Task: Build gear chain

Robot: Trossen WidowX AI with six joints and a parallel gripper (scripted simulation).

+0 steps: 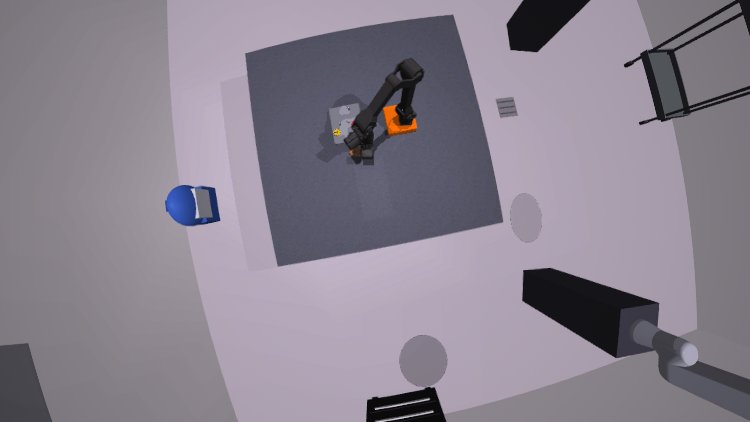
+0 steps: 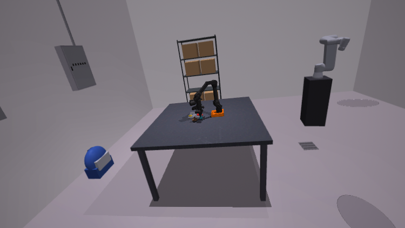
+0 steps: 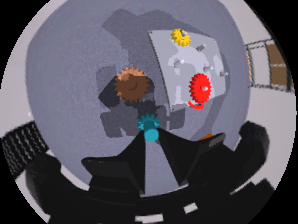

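Now: gripper tip 60 mm short of the red gear, 120 mm to the left of it and 20 mm above it. Round my gripper tip: yellow gear: 170 mm ahead, 90 mm to the right, 20 mm below; teal gear: 10 mm below; brown gear: 70 mm ahead, 20 mm to the left, 20 mm below.
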